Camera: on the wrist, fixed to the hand. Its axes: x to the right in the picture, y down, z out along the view.
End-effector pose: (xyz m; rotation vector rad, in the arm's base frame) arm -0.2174 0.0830 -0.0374 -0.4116 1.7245 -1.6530
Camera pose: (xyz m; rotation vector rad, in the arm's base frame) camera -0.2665 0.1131 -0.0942 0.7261 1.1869 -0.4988
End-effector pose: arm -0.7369 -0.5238 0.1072 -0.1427 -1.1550 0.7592
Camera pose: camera -0.7026 -0.4547 0.0829 -0.9906 -0.9711 2.1775
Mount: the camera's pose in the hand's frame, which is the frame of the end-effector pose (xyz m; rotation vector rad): 0.0297 0.0471 -0.0587 0.0882 -0.1219 1.5486
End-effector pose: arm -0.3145 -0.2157 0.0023 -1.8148 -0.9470 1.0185
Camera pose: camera -0.2405 -0.2243 -0.0292 -2.2922 0.7114 1.9638
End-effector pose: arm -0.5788 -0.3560 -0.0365 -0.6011 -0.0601 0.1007
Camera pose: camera -0.5479 -0.3470 -0.1107 -0.4326 0.3065 1.6299
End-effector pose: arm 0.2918 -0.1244 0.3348 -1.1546 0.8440 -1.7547
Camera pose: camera 0.2440 -0.1660 0.2844 -0.2436 1.0856 -0.4053
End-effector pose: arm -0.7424 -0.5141 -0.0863 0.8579 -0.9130 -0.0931
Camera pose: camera -0.6939 -0.4587 -0.0529 0.0407 -1.4822 1.2433
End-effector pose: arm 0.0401 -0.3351 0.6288 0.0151 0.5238 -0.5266
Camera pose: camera 0.0570 -0.2998 0.5580 0.4348 0.2430 0.9602
